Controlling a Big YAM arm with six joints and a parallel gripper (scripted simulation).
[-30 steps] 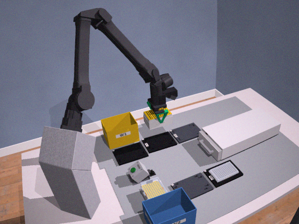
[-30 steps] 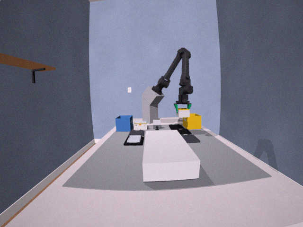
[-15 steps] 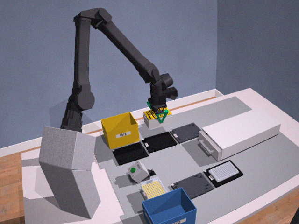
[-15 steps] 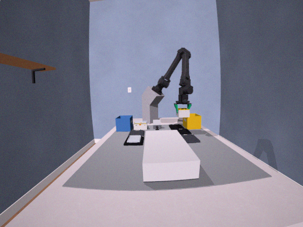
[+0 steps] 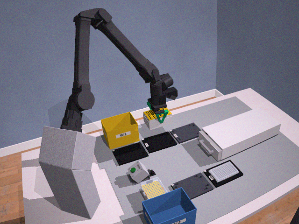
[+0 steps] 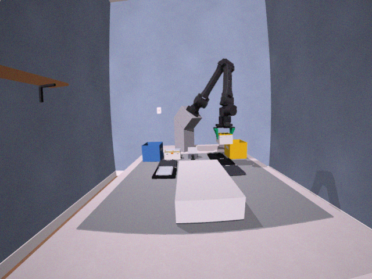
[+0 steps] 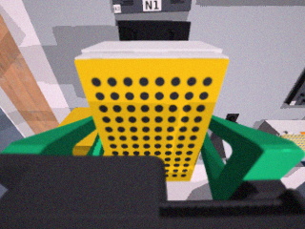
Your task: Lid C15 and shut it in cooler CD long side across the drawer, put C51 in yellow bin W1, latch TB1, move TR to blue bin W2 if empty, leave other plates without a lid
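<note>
Now: the blue bin W2 530 mm to the right of my hand, 130 mm below it and 50 mm behind it. Also, from my hand: yellow bin W1: 210 mm behind, 130 mm below, 80 mm to the left; N1 label: 160 mm below, 100 mm ahead, 20 mm to the left; tip rack TR: 10 mm to the right, 10 mm behind, 10 mm above.
</note>
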